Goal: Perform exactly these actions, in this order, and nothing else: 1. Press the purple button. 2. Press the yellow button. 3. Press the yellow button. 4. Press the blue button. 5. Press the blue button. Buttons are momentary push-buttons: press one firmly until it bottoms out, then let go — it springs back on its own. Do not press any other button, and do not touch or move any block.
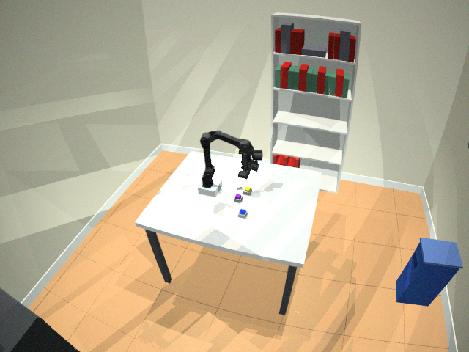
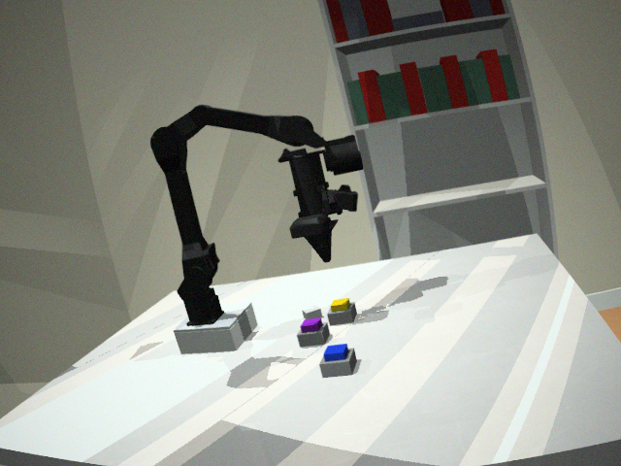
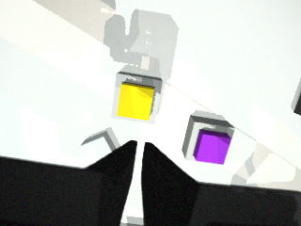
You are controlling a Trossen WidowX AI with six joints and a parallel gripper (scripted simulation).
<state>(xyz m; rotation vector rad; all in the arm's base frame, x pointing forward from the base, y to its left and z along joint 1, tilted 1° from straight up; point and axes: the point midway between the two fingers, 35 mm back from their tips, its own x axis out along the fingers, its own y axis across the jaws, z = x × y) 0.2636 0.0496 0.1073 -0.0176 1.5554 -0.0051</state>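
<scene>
The yellow button lies 10 mm to the left of my gripper tip and 90 mm below it. Also, from my gripper tip: purple button (30 mm behind, 80 mm to the right, 90 mm below); then blue button (40 mm ahead, 220 mm to the right, 90 mm below).
</scene>
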